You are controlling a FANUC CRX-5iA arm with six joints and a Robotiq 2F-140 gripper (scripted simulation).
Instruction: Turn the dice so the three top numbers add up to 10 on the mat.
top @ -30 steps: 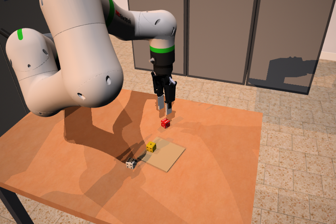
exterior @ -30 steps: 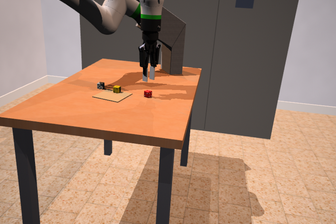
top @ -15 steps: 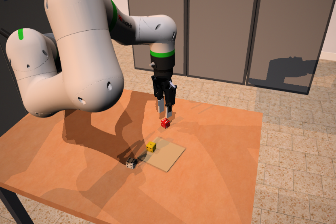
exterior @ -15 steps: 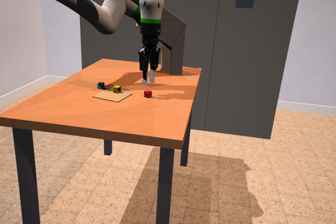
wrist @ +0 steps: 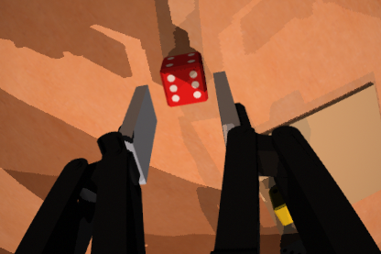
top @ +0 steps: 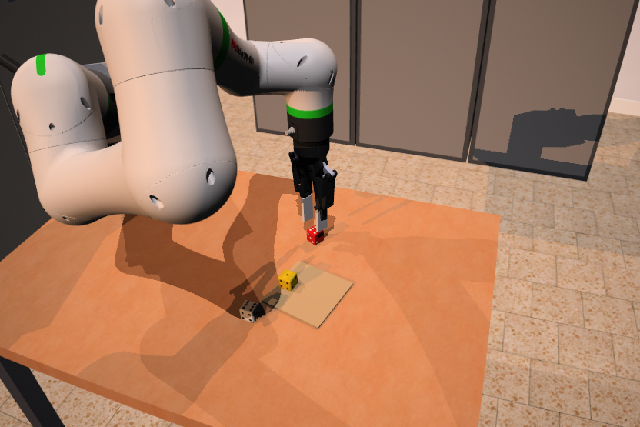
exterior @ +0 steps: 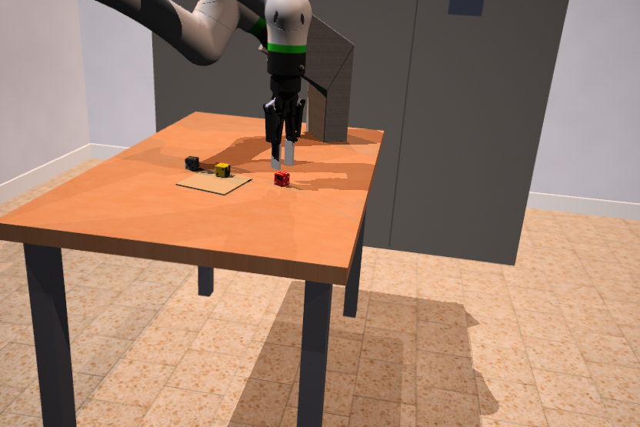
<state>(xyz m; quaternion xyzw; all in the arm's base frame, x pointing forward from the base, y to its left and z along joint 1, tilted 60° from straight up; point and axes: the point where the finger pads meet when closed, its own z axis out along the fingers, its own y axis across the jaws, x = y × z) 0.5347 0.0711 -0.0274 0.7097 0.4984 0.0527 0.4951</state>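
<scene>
My hand is 6 cm above the red die. From my hand the other things lie so: white die (8 cm behind, 25 cm to the right, 6 cm below); then yellow die (2 cm behind, 16 cm to the right, 6 cm below); then tan mat (2 cm ahead, 17 cm to the right, 8 cm below).
</scene>
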